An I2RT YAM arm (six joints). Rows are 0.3 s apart.
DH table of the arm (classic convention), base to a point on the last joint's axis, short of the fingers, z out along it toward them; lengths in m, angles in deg. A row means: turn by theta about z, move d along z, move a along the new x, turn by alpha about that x. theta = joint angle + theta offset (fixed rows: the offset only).
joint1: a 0.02  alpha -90  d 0.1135  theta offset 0
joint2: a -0.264  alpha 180  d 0  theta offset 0
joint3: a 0.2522  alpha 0  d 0  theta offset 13.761
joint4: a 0.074  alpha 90  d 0  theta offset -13.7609
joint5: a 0  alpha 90  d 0  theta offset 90
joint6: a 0  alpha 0  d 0.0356  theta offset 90
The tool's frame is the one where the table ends.
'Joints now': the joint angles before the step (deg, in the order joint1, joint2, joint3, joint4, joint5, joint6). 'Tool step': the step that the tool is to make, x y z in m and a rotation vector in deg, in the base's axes. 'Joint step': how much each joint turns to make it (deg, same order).
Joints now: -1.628, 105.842, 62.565, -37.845, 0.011, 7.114
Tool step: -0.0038, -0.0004, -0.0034, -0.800, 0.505, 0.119
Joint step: -0.003, -0.193, -1.113, 0.439, 0.786, -0.243
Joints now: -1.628, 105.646, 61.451, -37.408, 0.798, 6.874
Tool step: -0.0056, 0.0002, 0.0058, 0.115, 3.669, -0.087
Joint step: 0.007, -0.464, 1.113, -5.250, 0.000, 0.095
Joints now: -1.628, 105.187, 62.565, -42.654, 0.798, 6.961
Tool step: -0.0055, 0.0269, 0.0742, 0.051, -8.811, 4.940
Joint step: 4.892, -10.208, 5.257, -6.656, 0.065, -0.068
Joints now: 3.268, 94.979, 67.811, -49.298, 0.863, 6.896
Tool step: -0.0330, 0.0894, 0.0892, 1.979, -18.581, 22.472
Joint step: 17.662, -11.451, 5.982, 1.123, -0.130, -5.310
